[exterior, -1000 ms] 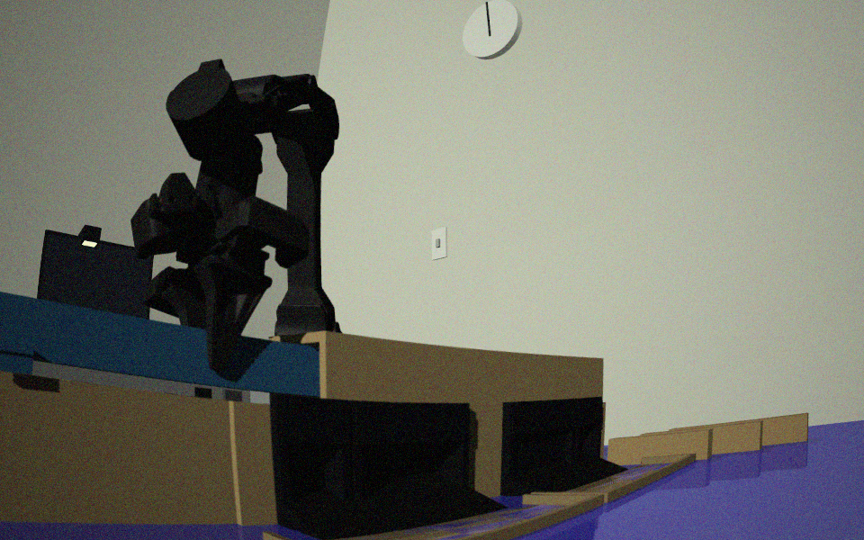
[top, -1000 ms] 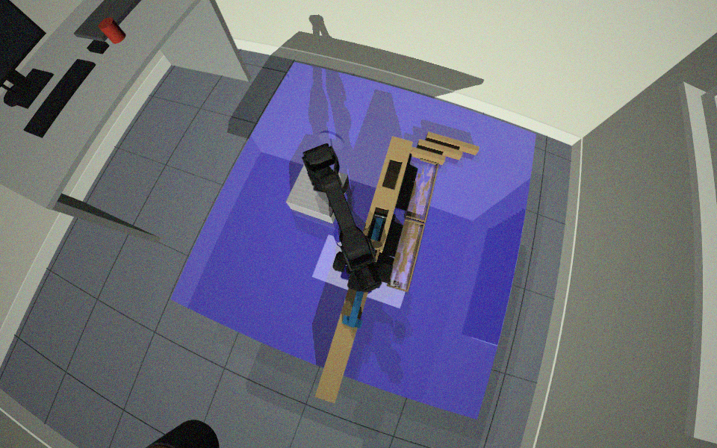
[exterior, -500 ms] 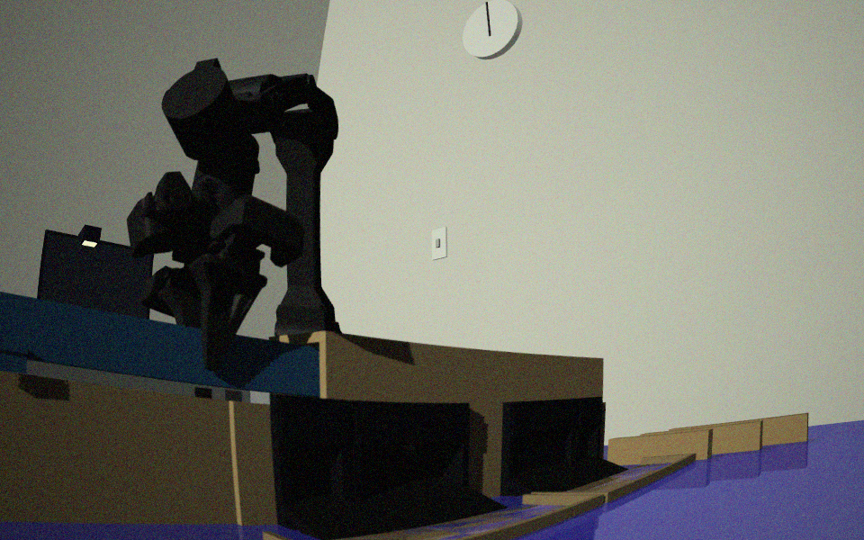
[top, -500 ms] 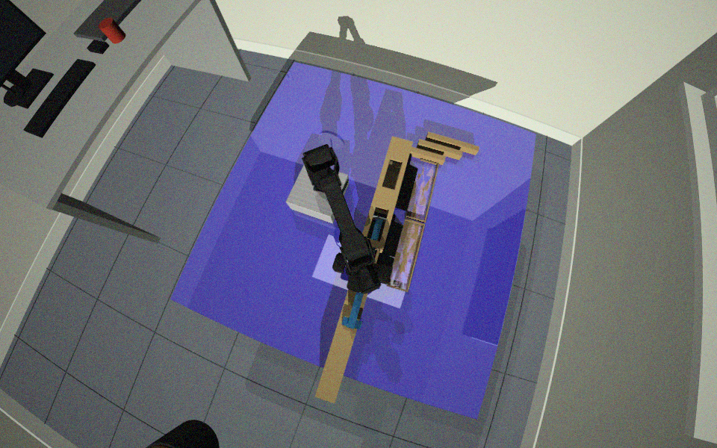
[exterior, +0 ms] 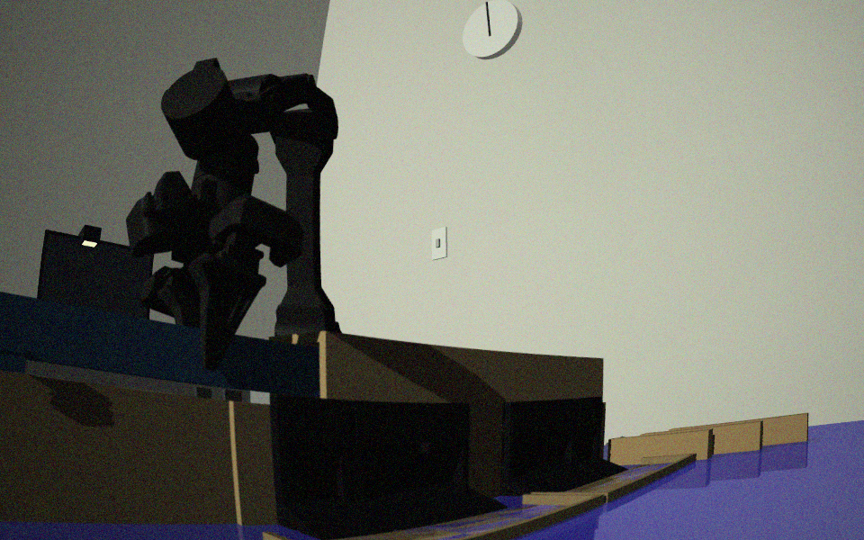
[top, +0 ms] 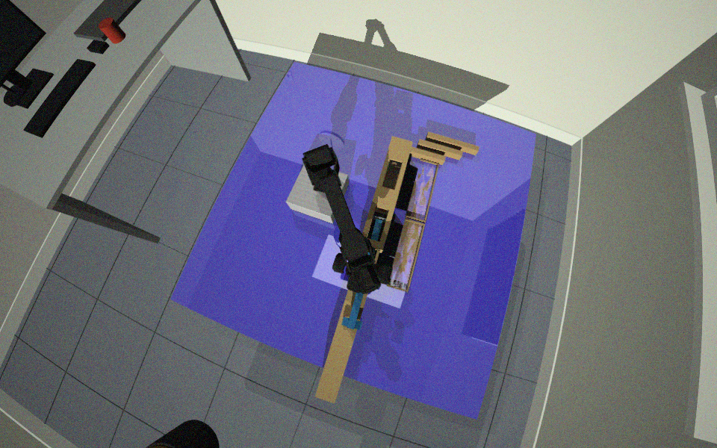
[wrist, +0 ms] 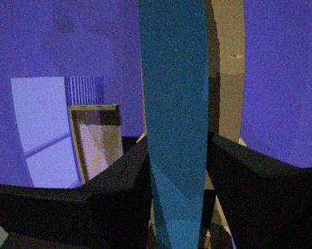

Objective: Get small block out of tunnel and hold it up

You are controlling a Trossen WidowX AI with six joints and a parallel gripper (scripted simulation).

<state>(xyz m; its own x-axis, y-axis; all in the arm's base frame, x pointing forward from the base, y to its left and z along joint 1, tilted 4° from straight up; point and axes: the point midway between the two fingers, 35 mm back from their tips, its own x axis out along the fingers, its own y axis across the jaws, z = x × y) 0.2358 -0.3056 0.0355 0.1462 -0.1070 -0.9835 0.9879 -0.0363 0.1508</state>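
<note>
Right now my gripper tip is 80 mm to the right of the tan covered tunnel, 50 mm above it and 20 mm short of it.
</note>
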